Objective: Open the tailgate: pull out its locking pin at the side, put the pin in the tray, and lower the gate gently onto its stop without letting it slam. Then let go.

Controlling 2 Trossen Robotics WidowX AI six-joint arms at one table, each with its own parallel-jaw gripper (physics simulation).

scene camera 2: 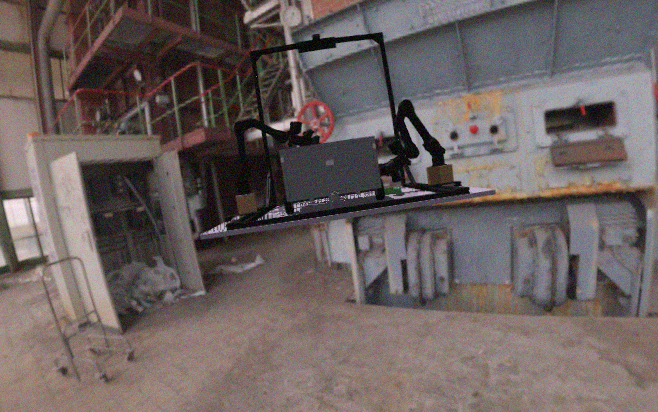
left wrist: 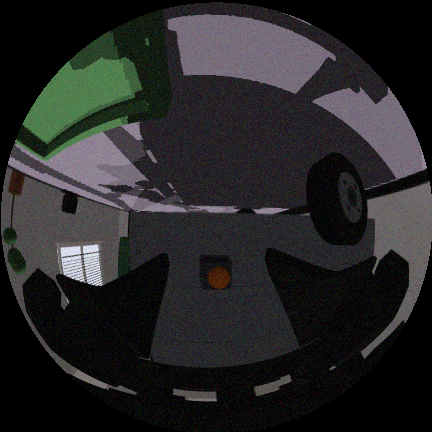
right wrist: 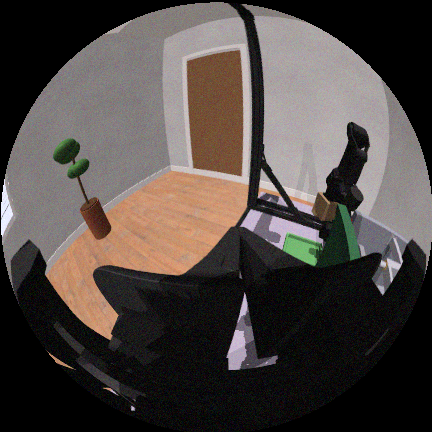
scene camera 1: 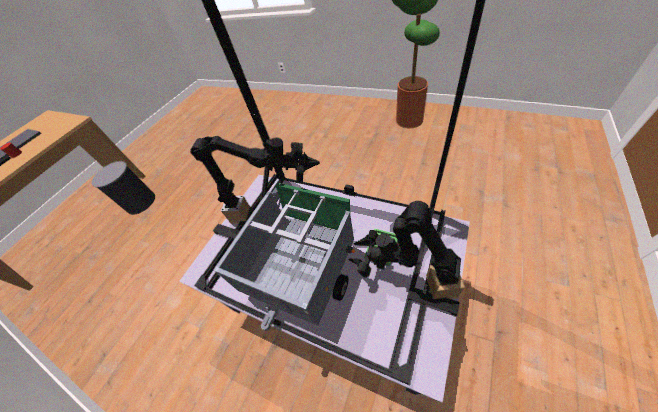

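Pixels of known places: left gripper, fingertip midpoint: point(left wrist: 217, 257) point(scene camera 1: 351, 251); right gripper, fingertip midpoint: point(right wrist: 236, 233) point(scene camera 1: 319, 162); left arm's base, link origin: point(scene camera 2: 438, 165) point(right wrist: 329, 197) point(scene camera 1: 446, 276); right arm's base, link origin: point(scene camera 2: 244, 194) point(scene camera 1: 232, 203).
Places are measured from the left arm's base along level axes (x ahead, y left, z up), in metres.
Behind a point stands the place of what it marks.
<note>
The green tailgate point(scene camera 1: 330, 211) @(x 0.409, y -0.303, z 0.091 m) point(right wrist: 338, 242) @(x 0.383, y -0.315, z 0.139 m) stands upright at the trailer's far end. An orange round knob point(left wrist: 219, 278) @(x 0.328, y -0.148, z -0.002 m), which looks like the locking pin's end, sits at a dark square fitting on the trailer's grey side wall. My left gripper point(scene camera 1: 355, 251) @(x 0.342, y -0.156, z -0.012 m) point(left wrist: 217, 257) @(x 0.342, y -0.156, z -0.012 m) is open and faces that wall, its fingers on either side of the knob with nothing between them. The green tray point(scene camera 1: 384, 232) @(x 0.181, y -0.281, z -0.096 m) point(left wrist: 82, 92) point(right wrist: 302, 248) @(x 0.193, y -0.209, z -0.108 m) lies on the table beside the trailer, partly hidden by my left arm in scene camera 1. My right gripper point(scene camera 1: 318, 162) @(x 0.429, y -0.484, z 0.211 m) point(right wrist: 236, 233) @(x 0.429, y -0.484, z 0.211 m) is shut and empty, beyond and above the tailgate.
The grey trailer point(scene camera 1: 314, 295) @(x 0.474, y 0.069, z 0.137 m) point(scene camera 2: 330, 172) @(x 0.668, y 0.023, z 0.045 m) stands on the table with white inner bars point(scene camera 1: 307, 227) @(x 0.491, y -0.180, z 0.171 m). Its black wheel point(scene camera 1: 341, 287) @(x 0.397, y -0.008, z -0.018 m) point(left wrist: 336, 200) @(x 0.377, y -0.051, z -0.057 m) is near my left gripper. Black frame posts point(scene camera 1: 235, 65) @(x 0.706, y -0.742, z 0.571 m) point(scene camera 1: 457, 105) @(x -0.058, y -0.358, z 0.476 m) rise beside the arms.
</note>
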